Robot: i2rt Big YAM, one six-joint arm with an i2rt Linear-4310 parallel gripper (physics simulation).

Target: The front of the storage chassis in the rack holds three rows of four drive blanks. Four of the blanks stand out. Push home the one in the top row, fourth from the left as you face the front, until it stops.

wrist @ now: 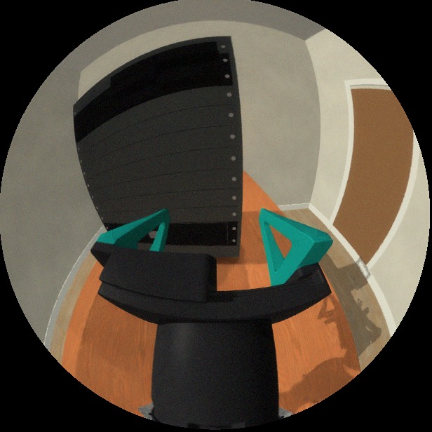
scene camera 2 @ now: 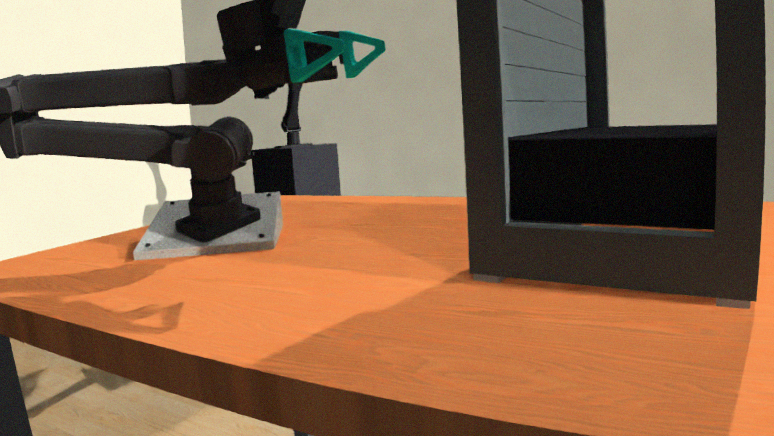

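Where they show: gripper, between the fingertips: [scene camera 2: 365, 45]; arm's base, origin of its link: [scene camera 2: 219, 224].
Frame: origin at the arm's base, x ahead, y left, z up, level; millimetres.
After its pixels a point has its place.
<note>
The dark rack [scene camera 2: 480, 162] @(z 99, x 491, y 1 mm) [wrist: 238, 150] stands upright on the table. In the scene view a black box-shaped body [scene camera 2: 612, 181] @(z 76, x 620, y 46 mm) fills its lower part; the front is turned away there. In the wrist view the rack front shows flat panels, a dark band at the top and a dark band [wrist: 200, 234] low down, partly behind the left finger. Separate drive blanks, including the top row's fourth, cannot be made out. My gripper [scene camera 2: 362, 47] @(z 248, x 308, y 40 mm) [wrist: 214, 213] is open and empty, with teal fingers pointing toward the rack, well clear of its front.
The arm's base plate [scene camera 2: 216, 246] @(z -21, x 62, y -51 mm) sits on the wooden table [scene camera 2: 352, 281] @(z -33, x 354, y -65 mm) left of the rack. A dark pedestal [scene camera 2: 315, 170] with a small arm stands behind the table. A brown door-like panel [wrist: 375, 165] is on the wall at the right of the wrist view.
</note>
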